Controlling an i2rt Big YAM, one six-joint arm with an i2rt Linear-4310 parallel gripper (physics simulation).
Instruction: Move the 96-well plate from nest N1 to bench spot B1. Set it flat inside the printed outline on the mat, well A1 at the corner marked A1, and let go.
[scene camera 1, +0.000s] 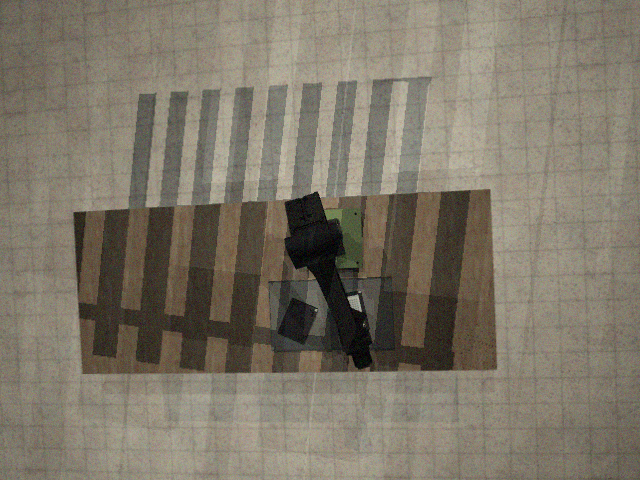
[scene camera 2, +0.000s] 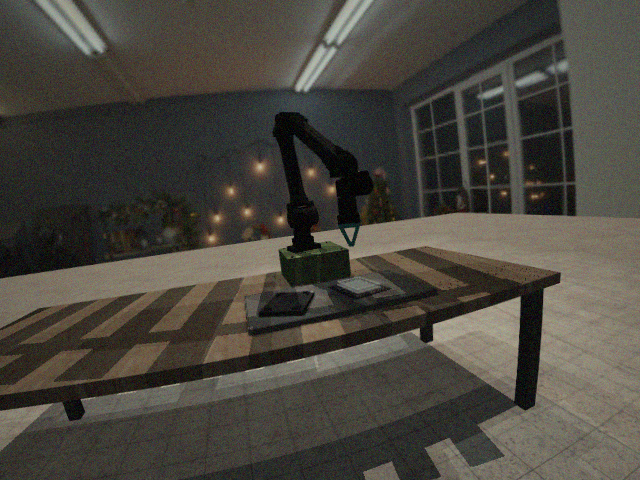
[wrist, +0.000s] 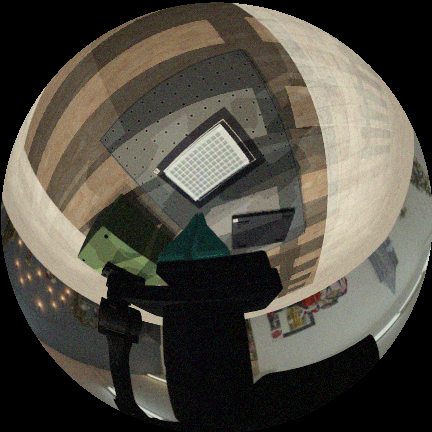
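Where they show: gripper, fingertip midpoint: (scene camera 2: 351, 246) (wrist: 199, 216); arm's base, origin of the base link: (scene camera 2: 304, 248) (wrist: 122, 275).
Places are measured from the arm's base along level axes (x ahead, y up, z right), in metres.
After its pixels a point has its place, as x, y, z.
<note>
The white 96-well plate (scene camera 1: 354, 302) @(0.310, -0.082, -0.046) (scene camera 2: 359, 285) @(0.375, -0.079, -0.011) (wrist: 207, 162) @(0.352, -0.084, -0.025) lies flat on the dark mat (wrist: 225, 114) @(0.430, -0.093, -0.070) of spot B1. The thin printed outline (wrist: 223, 120) @(0.420, -0.093, -0.064) shows beyond its far edges; the near sides are partly hidden. A small pale corner mark (wrist: 156, 171) @(0.273, -0.093, -0.076) is beside one plate corner; its lettering and the plate's well A1 are too small to read. The dark nest N1 (scene camera 1: 297, 320) @(0.334, -0.082, 0.206) (scene camera 2: 285, 303) @(0.353, -0.083, 0.220) (wrist: 262, 229) @(0.341, -0.083, 0.198) holds no plate. My gripper (scene camera 2: 352, 244) @(0.331, 0.035, -0.023) (wrist: 199, 216) @(0.331, 0.035, -0.023) is shut and empty, its teal fingertips together, above and apart from the plate.
The grey perforated board (scene camera 1: 385, 310) @(0.374, -0.095, -0.165) (scene camera 2: 413, 294) @(0.523, -0.094, -0.090) (wrist: 185, 100) @(0.400, -0.095, -0.132) carries nest and mat on the striped wooden table (scene camera 1: 475, 310) @(0.455, -0.107, -0.527) (scene camera 2: 491, 271) @(0.530, -0.108, -0.451). The green block (scene camera 1: 351, 227) @(0.004, 0.001, -0.100) (scene camera 2: 315, 266) @(0.142, -0.048, 0.022) under the arm's base stands beside the board. In scene camera 1 the arm covers part of the plate.
</note>
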